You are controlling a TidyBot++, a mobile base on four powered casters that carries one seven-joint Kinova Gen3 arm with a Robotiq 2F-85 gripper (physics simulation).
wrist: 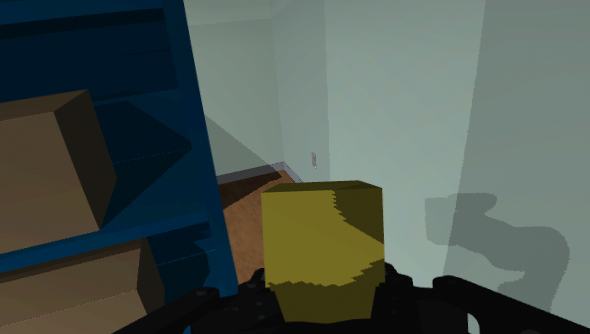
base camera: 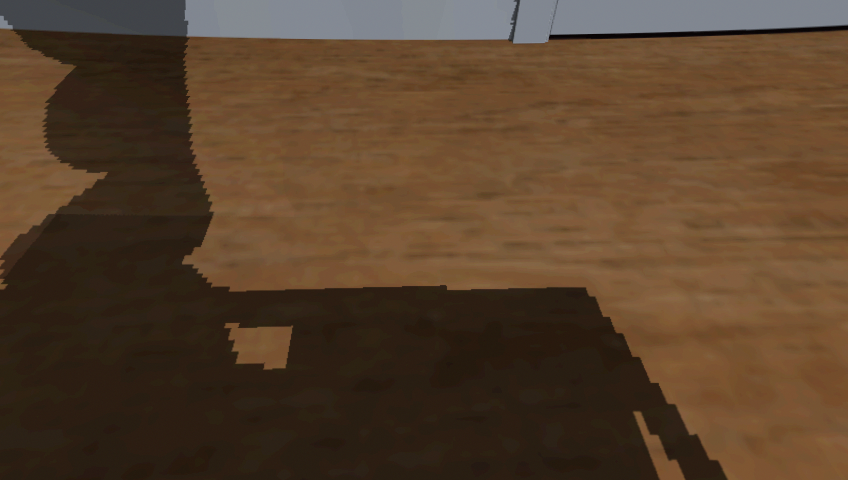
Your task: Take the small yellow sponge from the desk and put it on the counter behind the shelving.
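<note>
The yellow sponge stands upright between the fingers at the bottom middle of the wrist view, partly in shadow. My gripper is shut on it, with a black finger on each side. The blue shelving is at the left of the wrist view, close by, to the left of the sponge. The desk and the counter do not show in either view.
Cardboard boxes sit on the shelves. A pale green wall runs along the right, with the arm's shadow on it. Wooden floor reaches a corner beyond the shelving. In the base view, a grey-white wall and a pale upright strip stand ahead.
</note>
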